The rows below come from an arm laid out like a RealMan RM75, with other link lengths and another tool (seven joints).
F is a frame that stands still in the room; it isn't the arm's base.
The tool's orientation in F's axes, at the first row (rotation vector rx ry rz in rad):
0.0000, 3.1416, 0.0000
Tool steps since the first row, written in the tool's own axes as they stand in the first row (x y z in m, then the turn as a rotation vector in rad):
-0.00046, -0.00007, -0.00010, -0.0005, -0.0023, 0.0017
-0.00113, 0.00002, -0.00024, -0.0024, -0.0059, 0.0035
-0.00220, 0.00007, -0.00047, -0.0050, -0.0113, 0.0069
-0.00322, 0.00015, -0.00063, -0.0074, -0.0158, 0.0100
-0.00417, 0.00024, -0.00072, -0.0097, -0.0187, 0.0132
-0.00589, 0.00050, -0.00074, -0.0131, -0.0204, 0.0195
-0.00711, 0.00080, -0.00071, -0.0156, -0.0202, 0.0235
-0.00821, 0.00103, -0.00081, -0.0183, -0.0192, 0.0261
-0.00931, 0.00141, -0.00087, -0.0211, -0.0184, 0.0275
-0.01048, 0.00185, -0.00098, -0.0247, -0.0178, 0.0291
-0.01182, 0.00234, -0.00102, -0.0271, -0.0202, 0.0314
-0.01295, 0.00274, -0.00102, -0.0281, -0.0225, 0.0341
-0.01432, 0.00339, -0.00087, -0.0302, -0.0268, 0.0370
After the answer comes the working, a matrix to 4 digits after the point.
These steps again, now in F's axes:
0.00046, -0.00007, 0.00010, 0.0005, -0.0023, -0.0017
0.00113, 0.00002, 0.00024, 0.0024, -0.0059, -0.0035
0.00220, 0.00007, 0.00047, 0.0050, -0.0113, -0.0069
0.00322, 0.00015, 0.00063, 0.0074, -0.0158, -0.0100
0.00417, 0.00024, 0.00072, 0.0097, -0.0187, -0.0132
0.00589, 0.00050, 0.00074, 0.0131, -0.0204, -0.0195
0.00711, 0.00080, 0.00071, 0.0156, -0.0202, -0.0235
0.00821, 0.00103, 0.00081, 0.0183, -0.0192, -0.0261
0.00931, 0.00141, 0.00087, 0.0211, -0.0184, -0.0275
0.01048, 0.00185, 0.00098, 0.0247, -0.0178, -0.0291
0.01182, 0.00234, 0.00102, 0.0271, -0.0202, -0.0314
0.01295, 0.00274, 0.00102, 0.0281, -0.0225, -0.0341
0.01432, 0.00339, 0.00087, 0.0302, -0.0268, -0.0370

The tool's axes in the first row as the columns of a matrix, in F's axes (rounded; the answer above uses it unrounded):
-1.0000, 0.0000, 0.0000
0.0000, 1.0000, 0.0000
0.0000, 0.0000, -1.0000

